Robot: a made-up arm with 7 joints. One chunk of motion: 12 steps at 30 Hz.
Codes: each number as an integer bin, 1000 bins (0 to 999) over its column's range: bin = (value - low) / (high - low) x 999, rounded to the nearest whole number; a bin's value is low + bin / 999 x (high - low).
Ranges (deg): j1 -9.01..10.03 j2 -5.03..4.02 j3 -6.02..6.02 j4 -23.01..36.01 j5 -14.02..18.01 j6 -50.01..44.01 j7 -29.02..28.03
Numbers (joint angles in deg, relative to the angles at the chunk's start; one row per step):
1: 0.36 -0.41 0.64 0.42 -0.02 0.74 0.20
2: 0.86 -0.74 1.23 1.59 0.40 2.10 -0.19
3: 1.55 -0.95 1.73 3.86 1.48 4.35 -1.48
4: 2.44 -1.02 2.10 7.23 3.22 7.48 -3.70
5: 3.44 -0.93 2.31 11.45 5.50 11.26 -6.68
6: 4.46 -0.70 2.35 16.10 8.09 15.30 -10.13
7: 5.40 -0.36 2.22 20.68 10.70 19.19 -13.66
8: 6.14 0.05 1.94 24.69 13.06 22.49 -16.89
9: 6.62 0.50 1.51 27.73 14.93 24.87 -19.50
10: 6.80 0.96 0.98 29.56 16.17 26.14 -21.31
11: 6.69 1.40 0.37 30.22 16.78 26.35 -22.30
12: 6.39 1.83 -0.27 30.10 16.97 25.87 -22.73
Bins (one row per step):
1: 492 510 553 397 437 539 512
2: 518 474 602 416 450 554 505
3: 554 450 643 455 483 578 482
4: 601 443 674 512 538 611 443
5: 653 453 691 583 609 651 391
6: 707 478 694 662 690 694 331
7: 756 516 684 740 771 735 269
8: 795 561 660 807 845 770 212
9: 820 610 625 859 903 796 167
10: 830 661 581 890 942 809 135
11: 824 710 530 901 961 811 118
12: 808 757 477 899 967 806 110

